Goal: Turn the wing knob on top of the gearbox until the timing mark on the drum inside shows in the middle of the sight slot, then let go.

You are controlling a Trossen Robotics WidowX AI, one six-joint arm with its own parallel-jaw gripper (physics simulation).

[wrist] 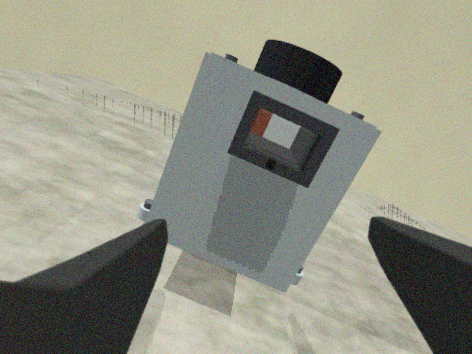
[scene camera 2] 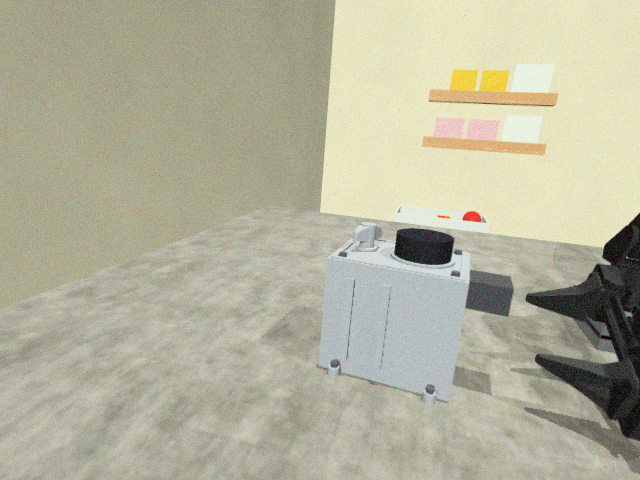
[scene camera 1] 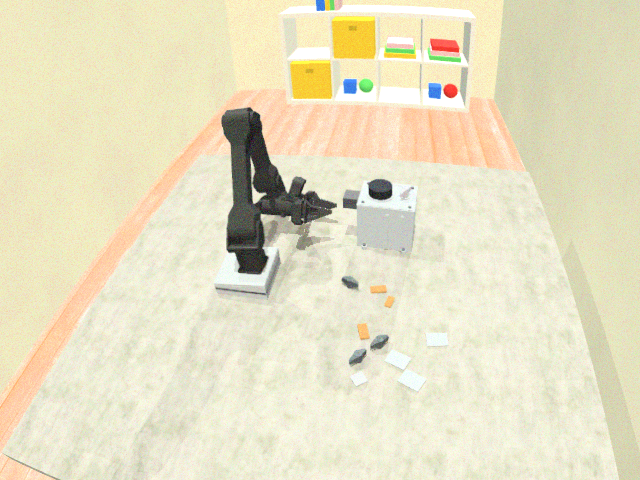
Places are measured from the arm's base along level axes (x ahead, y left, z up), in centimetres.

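Where they show: gripper, between the fingertips: (wrist: 267,228) (scene camera 2: 530,325) (scene camera 1: 334,208); arm's base, origin of its link: (scene camera 2: 626,305) (scene camera 1: 253,264).
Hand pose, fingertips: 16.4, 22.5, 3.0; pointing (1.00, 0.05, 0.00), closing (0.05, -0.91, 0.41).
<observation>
Each offset is from my fingertips to the top centre of the thing, as dx, dy, dz. "*": to the spot under its first point. Level surfaces: height alone.
The pale gearbox {+12.5, +0.4, +9.4} (scene camera 1: 386,227) (scene camera 2: 408,325) (wrist: 190,175) stands upright. Its grey wing knob {+19.3, +0.2, +9.4} (scene camera 1: 406,193) (scene camera 2: 367,236) is on top, beside the black round cap {* +12.8, -1.6, +8.7} (scene camera 1: 380,189) (scene camera 2: 424,245) (wrist: 298,70); the knob does not show in the wrist view. The dark hood {* +5.1, -1.5, +4.6} (scene camera 1: 351,199) (scene camera 2: 490,292) (wrist: 321,152) around the sight slot faces my gripper (scene camera 1: 333,208) (scene camera 2: 532,326) (wrist: 267,228), which is open, empty and a short way from it. Inside the slot, a white patch (wrist: 281,131) shows near the middle, an orange-red patch (wrist: 260,123) at its left and dark grey at its right.
Dark grey stones {+8.0, -21.0, -5.0} (scene camera 1: 349,282), small orange pieces {+15.1, -21.3, -7.1} (scene camera 1: 378,289) and pale flat squares {+30.6, -34.8, -7.5} (scene camera 1: 436,339) lie on the mat {dz -7.8} (scene camera 1: 206,387) nearer scene camera 1. The arm's white base (scene camera 1: 242,279) is left of the gearbox. A white shelf unit (scene camera 1: 377,12) stands at the far wall.
</observation>
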